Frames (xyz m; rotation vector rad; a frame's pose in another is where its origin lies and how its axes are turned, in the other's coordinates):
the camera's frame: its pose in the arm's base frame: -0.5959 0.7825 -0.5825 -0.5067 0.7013 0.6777
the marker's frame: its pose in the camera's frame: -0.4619 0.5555 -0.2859 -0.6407 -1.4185 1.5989
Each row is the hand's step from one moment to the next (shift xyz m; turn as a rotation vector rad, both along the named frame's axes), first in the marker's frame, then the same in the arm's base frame.
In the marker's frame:
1: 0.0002 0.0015 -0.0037 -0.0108 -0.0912 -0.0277
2: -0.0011 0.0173 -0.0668 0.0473 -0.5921 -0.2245
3: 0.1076 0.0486 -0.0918 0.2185 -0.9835 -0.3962
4: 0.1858 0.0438 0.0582 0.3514 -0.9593 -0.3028
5: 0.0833 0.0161 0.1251 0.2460 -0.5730 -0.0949
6: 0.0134 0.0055 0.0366 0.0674 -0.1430 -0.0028
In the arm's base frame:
1: -0.0009 0.0011 -0.0037 0.0624 0.0715 0.0143
2: -0.0074 0.0233 -0.0645 0.3105 0.5467 0.0892
3: -0.1134 0.0699 -0.0680 0.4024 0.9907 0.1693
4: -0.1782 0.0323 0.0837 0.2777 0.9910 0.2761
5: -0.0804 -0.0360 0.1228 0.1342 0.5642 0.2481
6: -0.0151 -0.0166 0.0324 0.0281 0.1327 0.0813

